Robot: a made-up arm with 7 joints. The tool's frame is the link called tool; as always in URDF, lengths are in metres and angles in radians.
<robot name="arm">
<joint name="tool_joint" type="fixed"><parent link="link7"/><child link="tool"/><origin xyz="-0.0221 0.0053 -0.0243" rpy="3.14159 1.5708 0"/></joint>
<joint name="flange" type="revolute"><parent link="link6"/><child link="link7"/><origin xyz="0.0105 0.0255 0.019" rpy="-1.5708 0 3.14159"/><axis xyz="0 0 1"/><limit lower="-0.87" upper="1.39" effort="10" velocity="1.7"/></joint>
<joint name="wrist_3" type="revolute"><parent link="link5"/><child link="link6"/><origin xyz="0.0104 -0.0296 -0.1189" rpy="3.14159 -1.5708 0"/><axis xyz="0 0 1"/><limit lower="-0.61" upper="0.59" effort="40" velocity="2.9"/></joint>
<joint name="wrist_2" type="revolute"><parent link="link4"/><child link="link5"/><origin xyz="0.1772 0.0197 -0.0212" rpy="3.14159 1.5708 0"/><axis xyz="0 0 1"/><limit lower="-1.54" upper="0.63" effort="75" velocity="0.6"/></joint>
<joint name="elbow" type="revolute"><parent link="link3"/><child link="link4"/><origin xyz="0.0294 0.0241 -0.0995" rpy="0 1.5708 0"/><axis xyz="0 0 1"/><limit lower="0.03" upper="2.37" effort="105" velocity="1.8"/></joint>
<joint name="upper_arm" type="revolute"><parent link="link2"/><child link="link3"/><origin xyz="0.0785 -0.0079 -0.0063" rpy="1.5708 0 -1.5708"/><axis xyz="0 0 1"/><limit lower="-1.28" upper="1.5" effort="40" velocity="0.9"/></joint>
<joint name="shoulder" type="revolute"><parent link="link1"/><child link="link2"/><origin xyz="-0.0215 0.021 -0.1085" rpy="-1.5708 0 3.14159"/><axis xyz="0 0 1"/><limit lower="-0.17" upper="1.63" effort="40" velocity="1.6"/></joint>
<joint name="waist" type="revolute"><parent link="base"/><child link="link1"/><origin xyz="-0.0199 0.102 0.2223" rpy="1.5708 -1.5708 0"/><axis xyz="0 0 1"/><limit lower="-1.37" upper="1.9" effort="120" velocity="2.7"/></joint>
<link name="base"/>
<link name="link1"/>
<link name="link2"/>
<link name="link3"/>
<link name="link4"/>
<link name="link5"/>
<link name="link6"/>
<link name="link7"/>
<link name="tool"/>
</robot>
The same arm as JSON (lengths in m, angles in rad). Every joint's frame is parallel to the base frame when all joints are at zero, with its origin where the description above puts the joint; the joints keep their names.
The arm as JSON. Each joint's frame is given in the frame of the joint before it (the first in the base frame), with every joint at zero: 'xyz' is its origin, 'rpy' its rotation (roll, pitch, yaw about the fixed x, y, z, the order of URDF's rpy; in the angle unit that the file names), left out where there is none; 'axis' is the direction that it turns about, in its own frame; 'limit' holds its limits. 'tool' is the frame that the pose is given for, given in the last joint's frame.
{"units": {"length": "m", "angle": "rad"}, "joints": [
  {"name": "waist", "type": "revolute", "origin": {"xyz": [-0.0199, 0.102, 0.2223]}, "axis": "-y", "limit": {"lower": -1.37, "upper": 1.9}},
  {"name": "shoulder", "type": "revolute", "origin": {"xyz": [-0.021, 0.1085, -0.0215]}, "axis": "+x", "limit": {"lower": -0.17, "upper": 1.63}},
  {"name": "upper_arm", "type": "revolute", "origin": {"xyz": [-0.0063, -0.0079, -0.0785]}, "axis": "+z", "limit": {"lower": -1.28, "upper": 1.5}},
  {"name": "elbow", "type": "revolute", "origin": {"xyz": [0.0241, -0.0294, -0.0995]}, "axis": "-y", "limit": {"lower": 0.03, "upper": 2.37}},
  {"name": "wrist_2", "type": "revolute", "origin": {"xyz": [0.0197, 0.0212, -0.1772]}, "axis": "+z", "limit": {"lower": -1.54, "upper": 0.63}},
  {"name": "wrist_3", "type": "revolute", "origin": {"xyz": [0.0296, 0.0104, -0.1189]}, "axis": "+y", "limit": {"lower": -0.61, "upper": 0.59}},
  {"name": "flange", "type": "revolute", "origin": {"xyz": [0.0255, 0.019, 0.0105]}, "axis": "-x", "limit": {"lower": -0.87, "upper": 1.39}}
], "tool": {"origin": {"xyz": [0.0243, -0.0053, 0.0221], "rpy": [0.0, 0.0, 0.0]}}}

